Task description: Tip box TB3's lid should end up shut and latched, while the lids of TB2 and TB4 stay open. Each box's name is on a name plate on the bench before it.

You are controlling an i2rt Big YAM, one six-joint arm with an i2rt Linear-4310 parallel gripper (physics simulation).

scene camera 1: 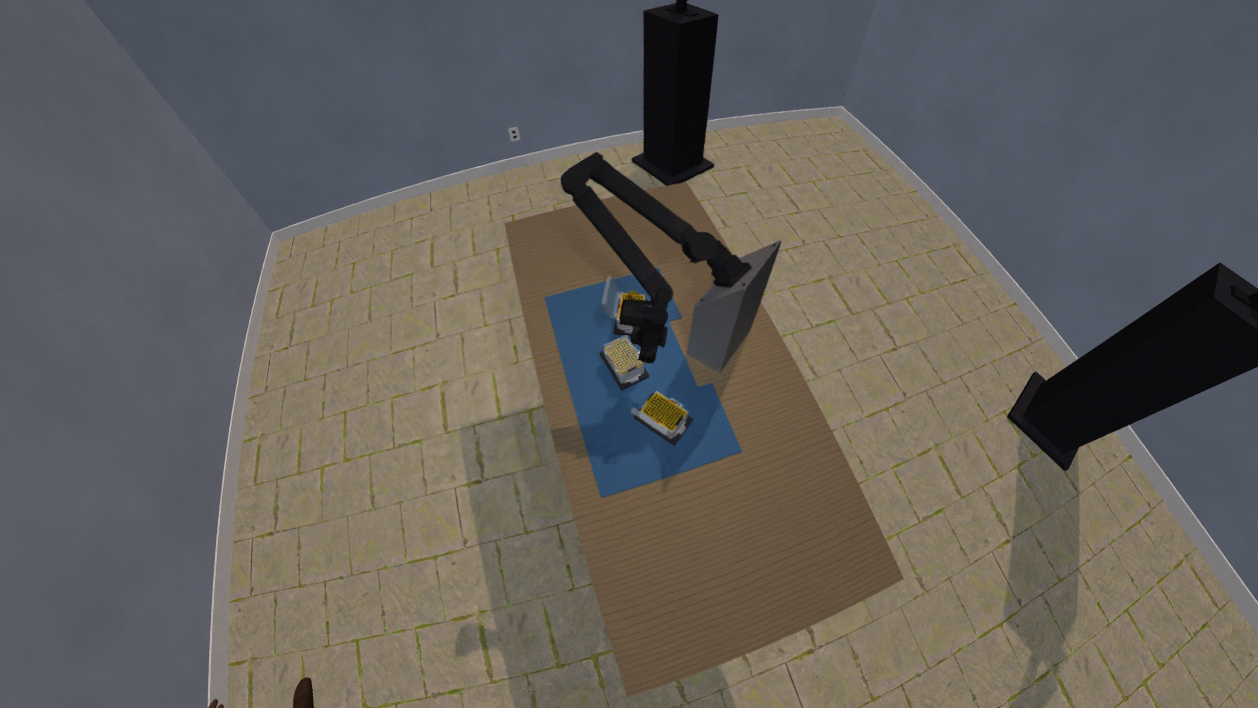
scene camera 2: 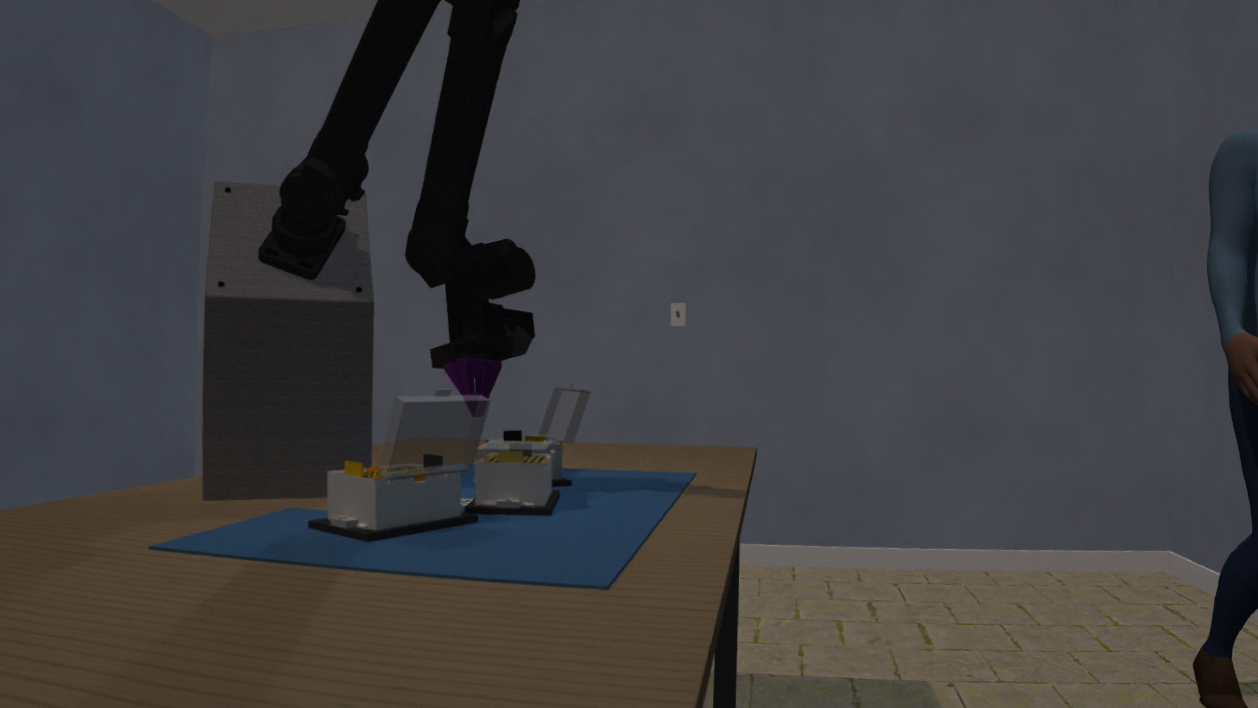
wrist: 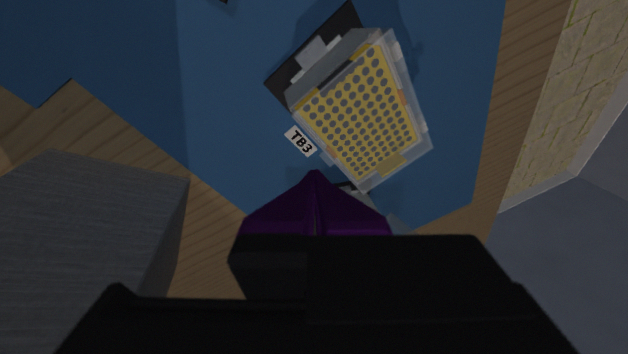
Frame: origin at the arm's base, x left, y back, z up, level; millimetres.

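Where they show: gripper, fingertip midpoint: [scene camera 2: 477, 416] [wrist: 314, 177]; arm's base, origin of the base link: [scene camera 1: 733, 276] [scene camera 2: 302, 243].
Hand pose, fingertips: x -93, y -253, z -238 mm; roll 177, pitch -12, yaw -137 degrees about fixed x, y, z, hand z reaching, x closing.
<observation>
Things, the pixels of their top centre, and the offset from my fingertips. "*": a spot on its surface instead. Level surfaces: height alone.
- TB3, middle of its top: [wrist: 362, 143] [scene camera 2: 506, 444] [scene camera 1: 626, 351] dy -37, dx -35, dz -34 mm
- far box, surface spot: [scene camera 2: 556, 462] * dy -120, dx +143, dz -77 mm
- blue mat, its level: dz -111 mm
- wooden bench, its level: dz -114 mm
TB3 [scene camera 1: 624, 359] [scene camera 2: 514, 482] [wrist: 360, 112] is the middle white box with a yellow perforated rack; its plate [wrist: 301, 141] reads TB3. Its clear lid lies down over the rack; whether it is latched I cannot tell. The nearer box in the second scene view [scene camera 1: 664, 413] [scene camera 2: 396, 500] has its clear lid [scene camera 2: 435, 431] standing open. The far box [scene camera 1: 631, 303] [scene camera 2: 556, 462] also has its lid [scene camera 1: 608, 295] [scene camera 2: 565, 413] standing open. The other name plates are not readable. My gripper [scene camera 2: 477, 412] [wrist: 314, 177] is shut and empty, its purple tips above the boxes, beside TB3 in the wrist view.
The boxes stand on a blue mat [scene camera 1: 607, 466] [scene camera 2: 563, 563] [wrist: 230, 100] on the wooden bench [scene camera 1: 748, 545] [scene camera 2: 264, 634]. A grey metal mount [scene camera 1: 735, 308] [scene camera 2: 286, 396] [wrist: 90, 225] stands beside the mat. Part of a person [scene camera 2: 1236, 352] shows at the right of the second scene view.
</observation>
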